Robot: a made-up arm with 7 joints.
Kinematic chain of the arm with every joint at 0, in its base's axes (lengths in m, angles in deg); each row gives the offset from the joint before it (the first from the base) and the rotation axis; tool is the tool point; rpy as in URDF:
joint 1: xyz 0 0 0.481 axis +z
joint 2: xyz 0 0 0 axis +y
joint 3: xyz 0 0 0.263 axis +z
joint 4: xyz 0.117 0 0 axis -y
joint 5: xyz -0.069 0 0.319 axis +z
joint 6: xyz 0 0 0 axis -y
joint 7: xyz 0.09 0 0 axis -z
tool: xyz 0 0 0 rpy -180 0 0
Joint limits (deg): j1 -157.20..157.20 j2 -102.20..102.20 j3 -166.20..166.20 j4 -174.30..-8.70 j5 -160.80..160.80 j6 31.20..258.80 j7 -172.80..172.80
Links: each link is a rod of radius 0.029 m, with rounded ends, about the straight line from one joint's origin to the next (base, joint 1, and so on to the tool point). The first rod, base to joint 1, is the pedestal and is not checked.
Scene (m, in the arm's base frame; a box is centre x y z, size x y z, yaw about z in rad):
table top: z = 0
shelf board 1: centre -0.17 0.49 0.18 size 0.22 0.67 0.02 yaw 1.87
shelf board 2: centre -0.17 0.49 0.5 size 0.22 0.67 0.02 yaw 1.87
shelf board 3: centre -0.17 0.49 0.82 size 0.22 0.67 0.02 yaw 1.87
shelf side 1: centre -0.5 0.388 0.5 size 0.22 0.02 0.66 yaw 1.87
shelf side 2: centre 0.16 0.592 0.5 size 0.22 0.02 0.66 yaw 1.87
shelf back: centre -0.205 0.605 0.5 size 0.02 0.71 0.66 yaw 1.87
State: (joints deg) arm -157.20 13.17 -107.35 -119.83 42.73 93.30 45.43
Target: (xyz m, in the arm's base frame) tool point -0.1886 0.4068 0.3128
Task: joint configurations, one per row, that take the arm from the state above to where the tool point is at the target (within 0.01 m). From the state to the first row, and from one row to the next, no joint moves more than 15 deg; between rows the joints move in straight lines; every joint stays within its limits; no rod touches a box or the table.
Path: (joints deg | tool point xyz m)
1: -152.02 26.29 -114.72 -130.45 42.46 91.55 45.43 | -0.0637 0.4531 0.6157
2: -146.84 39.41 -122.09 -141.07 42.20 89.79 45.43 | -0.0450 0.4033 0.6158
3: -141.66 52.53 -129.46 -151.68 41.93 88.04 45.43 | -0.0258 0.3452 0.6265
4: -136.48 65.66 -136.83 -162.30 41.66 86.28 45.43 | -0.0089 0.2813 0.6358
5: -135.52 51.74 -134.88 -161.30 41.82 86.62 45.43 | -0.0021 0.3090 0.5866
6: -134.55 37.83 -132.93 -160.30 41.97 86.96 45.43 | -0.0056 0.3277 0.5329
7: -133.59 23.92 -130.98 -159.30 42.13 87.29 45.43 | -0.0189 0.3366 0.4781
8: -132.63 10.00 -129.03 -158.30 42.29 87.63 45.43 | -0.0416 0.3354 0.4257
9: -131.66 -3.91 -127.08 -157.30 42.44 87.97 45.43 | -0.0721 0.3245 0.3790
10: -130.70 -17.82 -125.12 -156.29 42.60 88.30 45.43 | -0.1087 0.3052 0.3407
11: -129.73 -31.73 -123.17 -155.29 42.75 88.64 45.43 | -0.1492 0.2790 0.3128
12: -125.78 -38.22 -125.27 -142.99 42.81 91.99 45.43 | -0.1725 0.3452 0.3136
13: -121.83 -44.71 -127.36 -130.68 42.86 95.34 45.43 | -0.1886 0.4068 0.3128

